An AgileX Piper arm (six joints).
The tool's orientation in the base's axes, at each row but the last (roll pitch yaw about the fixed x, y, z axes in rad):
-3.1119 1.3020 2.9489
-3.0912 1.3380 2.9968
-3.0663 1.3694 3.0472
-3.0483 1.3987 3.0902
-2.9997 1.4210 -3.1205
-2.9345 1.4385 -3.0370
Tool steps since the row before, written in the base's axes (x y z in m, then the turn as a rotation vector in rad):
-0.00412 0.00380 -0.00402 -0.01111 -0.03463 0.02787
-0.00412 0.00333 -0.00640 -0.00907 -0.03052 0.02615
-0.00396 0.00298 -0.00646 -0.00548 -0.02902 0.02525
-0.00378 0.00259 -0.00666 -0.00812 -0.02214 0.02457
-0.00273 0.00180 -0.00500 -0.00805 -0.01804 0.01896
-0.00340 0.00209 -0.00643 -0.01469 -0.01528 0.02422
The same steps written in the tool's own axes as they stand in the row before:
0.00514 0.00283 -0.00362 -0.02573 -0.03644 -0.01044
0.00728 0.00255 -0.00309 -0.02439 -0.03200 -0.00888
0.00717 0.00237 -0.00303 -0.02420 -0.02990 -0.00548
0.00723 0.00213 -0.00292 -0.02301 -0.02346 -0.00893
0.00535 0.00157 -0.00216 -0.01749 -0.01927 -0.00853
0.00679 0.00191 -0.00274 -0.02187 -0.01733 -0.01604

